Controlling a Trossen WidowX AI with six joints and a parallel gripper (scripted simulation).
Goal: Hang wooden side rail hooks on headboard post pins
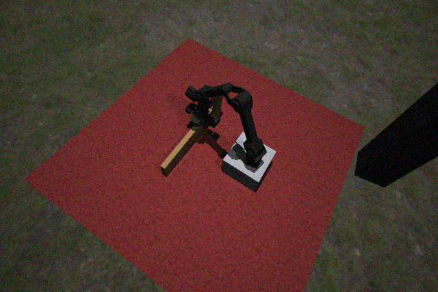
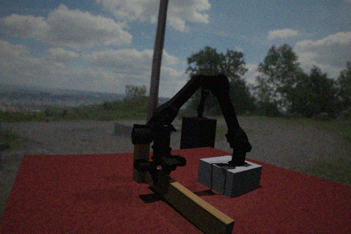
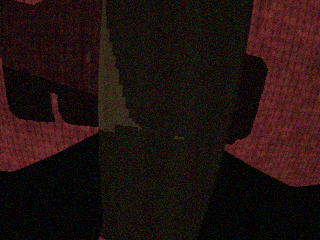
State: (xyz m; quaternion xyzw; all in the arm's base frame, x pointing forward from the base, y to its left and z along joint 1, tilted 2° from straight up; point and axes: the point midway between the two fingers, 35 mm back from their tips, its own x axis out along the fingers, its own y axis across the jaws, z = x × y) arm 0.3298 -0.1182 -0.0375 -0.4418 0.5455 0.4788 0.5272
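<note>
Right now the wooden headboard post is 15 cm to the right of my gripper tip, 5 cm above it and 2 cm behind it.
</note>
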